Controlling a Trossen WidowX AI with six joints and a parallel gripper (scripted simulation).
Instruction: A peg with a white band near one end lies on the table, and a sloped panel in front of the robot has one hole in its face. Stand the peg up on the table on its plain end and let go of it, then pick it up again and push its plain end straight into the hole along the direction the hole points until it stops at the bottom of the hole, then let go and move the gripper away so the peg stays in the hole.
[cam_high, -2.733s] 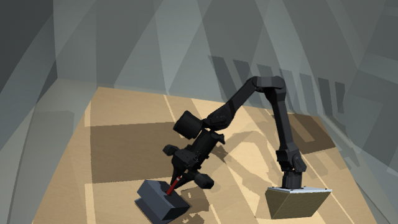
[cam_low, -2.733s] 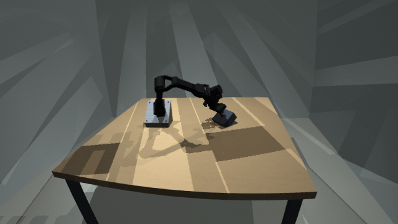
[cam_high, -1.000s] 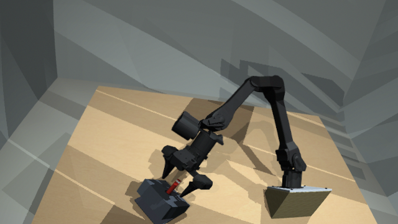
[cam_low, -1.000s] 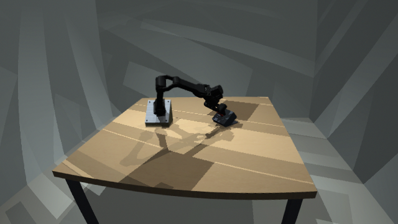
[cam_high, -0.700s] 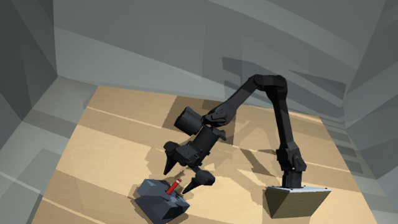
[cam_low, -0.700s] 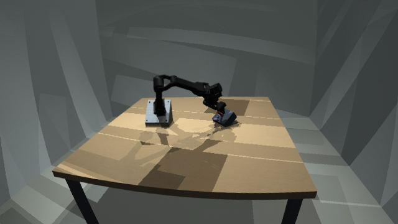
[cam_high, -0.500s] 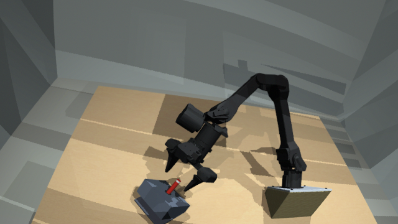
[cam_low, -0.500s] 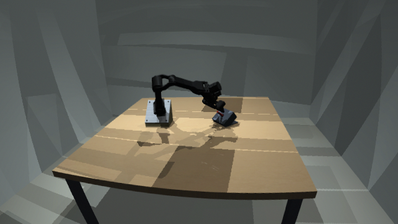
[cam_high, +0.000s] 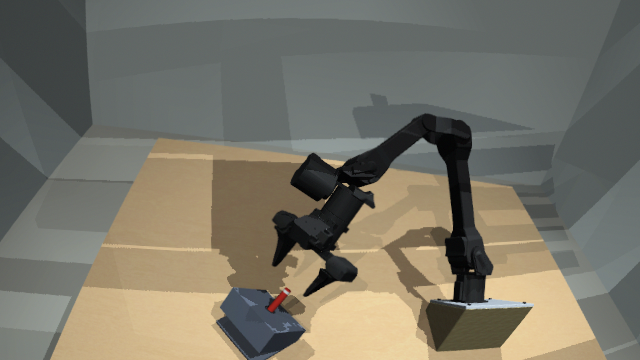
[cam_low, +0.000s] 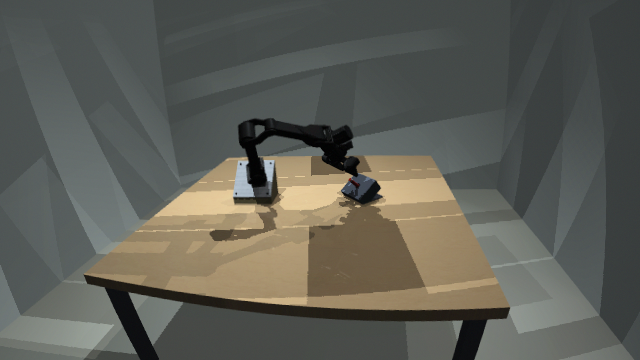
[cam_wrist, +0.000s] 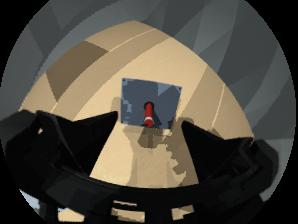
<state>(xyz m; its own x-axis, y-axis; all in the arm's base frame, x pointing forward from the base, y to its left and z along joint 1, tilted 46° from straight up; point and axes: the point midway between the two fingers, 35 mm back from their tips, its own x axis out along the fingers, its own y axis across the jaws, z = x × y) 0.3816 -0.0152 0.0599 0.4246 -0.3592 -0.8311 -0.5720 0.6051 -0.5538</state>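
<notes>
The red peg lies 1 cm ahead of my gripper tip, 1 cm to the left of it and 4 cm below it. From my gripper tip the other things lie so: sloped panel: 4 cm ahead, 3 cm to the left, 9 cm below.
</notes>
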